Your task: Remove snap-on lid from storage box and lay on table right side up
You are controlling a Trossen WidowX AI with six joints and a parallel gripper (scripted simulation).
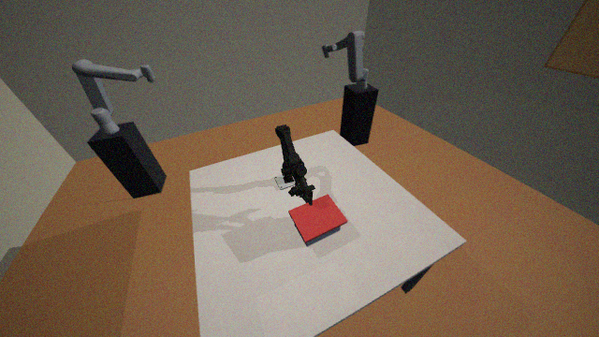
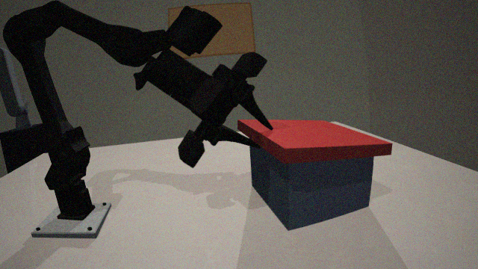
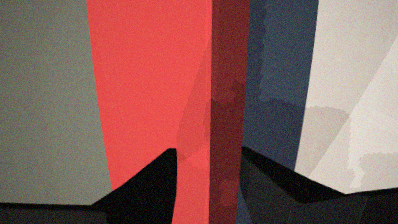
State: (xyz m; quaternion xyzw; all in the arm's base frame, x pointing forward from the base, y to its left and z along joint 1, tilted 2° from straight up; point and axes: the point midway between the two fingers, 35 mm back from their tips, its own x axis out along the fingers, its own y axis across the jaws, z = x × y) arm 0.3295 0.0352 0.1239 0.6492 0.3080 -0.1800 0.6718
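Now: gripper tip 8 cm short of the red lid and 1 cm to the right of it. Round my gripper tip: blue storage box (7 cm ahead, 6 cm below, 1 cm to the left).
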